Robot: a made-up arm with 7 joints.
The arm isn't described. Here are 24 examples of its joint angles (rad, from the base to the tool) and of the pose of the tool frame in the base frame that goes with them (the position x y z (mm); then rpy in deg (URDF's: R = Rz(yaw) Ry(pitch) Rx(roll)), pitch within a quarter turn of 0, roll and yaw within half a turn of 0).
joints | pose
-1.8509 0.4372 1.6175 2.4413 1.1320 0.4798 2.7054 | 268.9 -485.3 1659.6 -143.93 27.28 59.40
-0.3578 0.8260 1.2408 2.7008 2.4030 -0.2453 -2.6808 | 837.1 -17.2 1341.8 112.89 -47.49 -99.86
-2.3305 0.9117 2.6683 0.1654 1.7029 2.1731 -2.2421 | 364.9 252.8 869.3 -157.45 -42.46 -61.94
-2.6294 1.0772 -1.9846 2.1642 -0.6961 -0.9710 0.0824 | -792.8 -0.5 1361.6 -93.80 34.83 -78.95
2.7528 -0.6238 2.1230 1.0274 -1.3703 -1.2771 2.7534 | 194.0 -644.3 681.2 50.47 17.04 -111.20
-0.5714 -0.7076 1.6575 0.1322 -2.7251 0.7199 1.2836 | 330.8 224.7 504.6 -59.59 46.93 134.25
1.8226 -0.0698 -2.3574 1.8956 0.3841 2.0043 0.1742 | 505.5 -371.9 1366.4 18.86 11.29 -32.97
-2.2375 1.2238 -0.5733 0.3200 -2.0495 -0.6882 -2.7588 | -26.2 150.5 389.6 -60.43 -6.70 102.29
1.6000 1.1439 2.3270 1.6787 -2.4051 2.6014 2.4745 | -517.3 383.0 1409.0 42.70 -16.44 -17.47
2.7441 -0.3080 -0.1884 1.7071 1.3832 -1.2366 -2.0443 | -270.6 332.0 1484.3 -173.31 -75.00 -120.19
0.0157 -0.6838 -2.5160 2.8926 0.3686 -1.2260 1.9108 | -630.9 82.3 1521.1 -141.80 23.66 158.37
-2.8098 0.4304 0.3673 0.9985 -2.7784 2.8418 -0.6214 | -516.0 -461.9 721.7 -160.28 1.42 165.12
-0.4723 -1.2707 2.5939 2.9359 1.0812 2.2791 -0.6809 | -812.6 503.2 953.4 40.50 2.64 -162.03
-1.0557 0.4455 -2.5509 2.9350 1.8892 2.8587 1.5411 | 180.1 -313.5 1624.3 -3.37 -5.23 170.10
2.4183 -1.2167 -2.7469 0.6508 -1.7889 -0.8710 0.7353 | 261.4 150.7 266.7 76.51 -21.97 -1.26
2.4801 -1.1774 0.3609 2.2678 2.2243 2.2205 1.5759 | 372.0 -535.2 1436.5 24.74 0.29 -172.05
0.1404 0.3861 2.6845 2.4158 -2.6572 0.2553 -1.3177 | -59.1 177.1 1799.9 -178.01 18.18 118.53
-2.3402 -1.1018 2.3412 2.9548 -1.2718 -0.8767 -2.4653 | 564.2 685.7 1164.0 80.57 9.98 -9.59
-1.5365 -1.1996 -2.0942 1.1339 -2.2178 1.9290 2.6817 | -584.7 362.3 481.9 33.83 -66.44 24.35
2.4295 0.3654 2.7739 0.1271 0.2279 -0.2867 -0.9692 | 161.5 -417.8 636.9 -30.78 -34.98 -15.42
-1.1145 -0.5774 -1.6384 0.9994 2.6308 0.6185 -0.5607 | -625.2 -233.7 805.0 101.57 67.73 140.86
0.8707 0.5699 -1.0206 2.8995 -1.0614 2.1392 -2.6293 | 393.3 369.0 1632.8 27.84 71.62 121.88
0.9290 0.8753 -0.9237 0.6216 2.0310 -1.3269 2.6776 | 391.8 -145.7 559.5 156.45 69.14 -126.02
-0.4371 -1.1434 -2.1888 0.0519 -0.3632 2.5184 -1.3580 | 135.0 -135.5 502.6 144.62 -54.87 -30.86
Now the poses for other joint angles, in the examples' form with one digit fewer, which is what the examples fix.
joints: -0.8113 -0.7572 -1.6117 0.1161 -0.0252 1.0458 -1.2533
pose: -58 -306 477 58.6 -25.9 -61.5
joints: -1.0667 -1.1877 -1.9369 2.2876 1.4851 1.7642 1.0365
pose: -752 544 966 149.8 26.1 -137.4
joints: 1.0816 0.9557 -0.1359 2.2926 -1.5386 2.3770 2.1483
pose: 501 799 969 111.8 -57.8 169.1
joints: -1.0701 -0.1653 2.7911 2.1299 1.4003 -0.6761 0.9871
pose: -43 689 1481 134.3 54.4 9.0
